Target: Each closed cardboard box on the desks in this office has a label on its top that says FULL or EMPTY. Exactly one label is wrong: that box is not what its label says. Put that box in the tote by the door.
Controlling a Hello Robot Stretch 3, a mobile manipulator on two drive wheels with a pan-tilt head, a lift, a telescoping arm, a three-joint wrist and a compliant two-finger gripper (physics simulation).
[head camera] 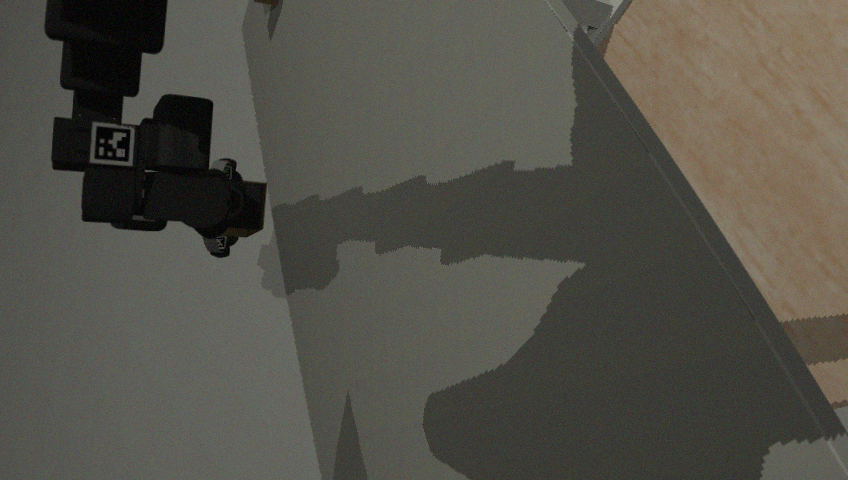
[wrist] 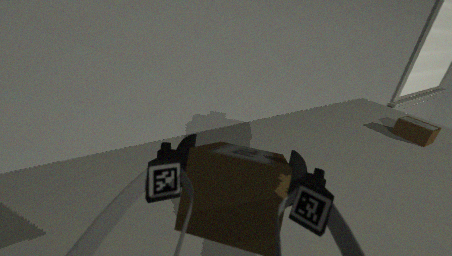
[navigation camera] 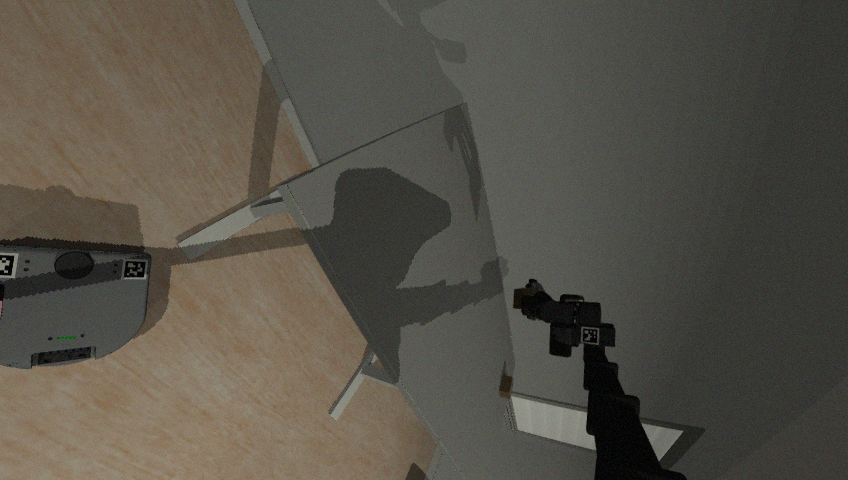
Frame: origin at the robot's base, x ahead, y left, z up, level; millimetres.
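Seen in the pictures: robot's base, origin of the base link: [navigation camera: 75, 264].
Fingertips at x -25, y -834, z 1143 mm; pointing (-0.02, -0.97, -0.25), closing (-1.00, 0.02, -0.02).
Pixels of each thing's top centre, then the offset from my fingertips to it. "*": a spot on its surface instead. Level surfaces: height alone.
- brown cardboard box, middle of its top: [navigation camera: 540, 300] dx -2, dy +14, dz +30 mm
- grey desk, its level: dz -192 mm
- second brown box, middle of its top: [navigation camera: 511, 387] dx -516, dy -525, dz -142 mm
- window, surface spot: [navigation camera: 553, 419] * dx -1152, dy -1519, dz +42 mm
- wooden floor, its level: dz -1143 mm
- pale desk leg, surface spot: [navigation camera: 220, 231] * dx +183, dy +429, dz -1117 mm
My gripper [head camera: 235, 205] [navigation camera: 528, 300] [wrist: 240, 159] is shut on a brown cardboard box [head camera: 256, 205] [navigation camera: 520, 298] [wrist: 230, 202], which sits between both fingertips. The held box is raised above the grey desk [head camera: 386, 107] [navigation camera: 440, 350] [wrist: 330, 155], near its wall-side edge. Its top label shows at a steep slant in the wrist view and cannot be read. A second brown box [head camera: 266, 1] [navigation camera: 505, 386] [wrist: 417, 132] lies farther along the desk, by the window; its label is unreadable. The tote and the door do not show.
A wall [head camera: 148, 356] [navigation camera: 654, 178] [wrist: 150, 60] runs along the desk's far side, with a window [navigation camera: 553, 419] [wrist: 432, 55]. Another desk [navigation camera: 357, 71] adjoins this one. My base [navigation camera: 107, 309] stands on the wooden floor [navigation camera: 238, 356]; a pale desk leg [navigation camera: 220, 231] extends towards it.
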